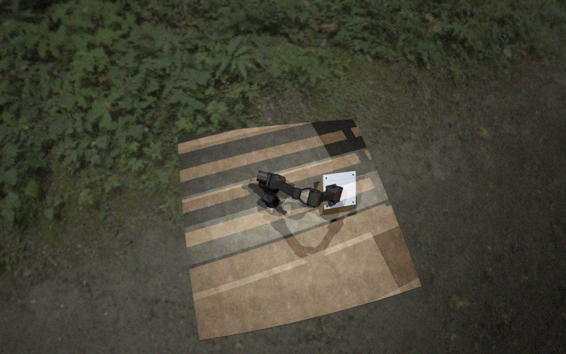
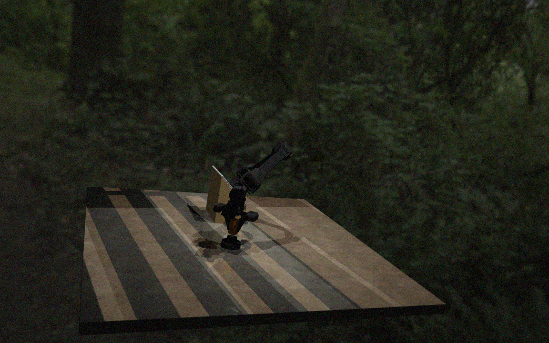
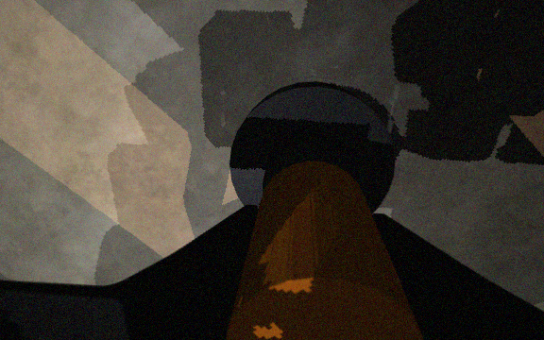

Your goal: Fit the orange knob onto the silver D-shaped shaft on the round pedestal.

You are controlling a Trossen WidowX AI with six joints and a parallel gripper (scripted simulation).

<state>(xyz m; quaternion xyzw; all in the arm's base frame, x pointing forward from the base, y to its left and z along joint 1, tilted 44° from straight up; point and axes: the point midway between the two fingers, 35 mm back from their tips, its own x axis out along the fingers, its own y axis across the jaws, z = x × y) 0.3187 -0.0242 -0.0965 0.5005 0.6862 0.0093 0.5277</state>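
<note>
My gripper tip is 40 mm above the round dark pedestal. From my gripper tip the other things lie so: orange knob 30 mm above.
</note>
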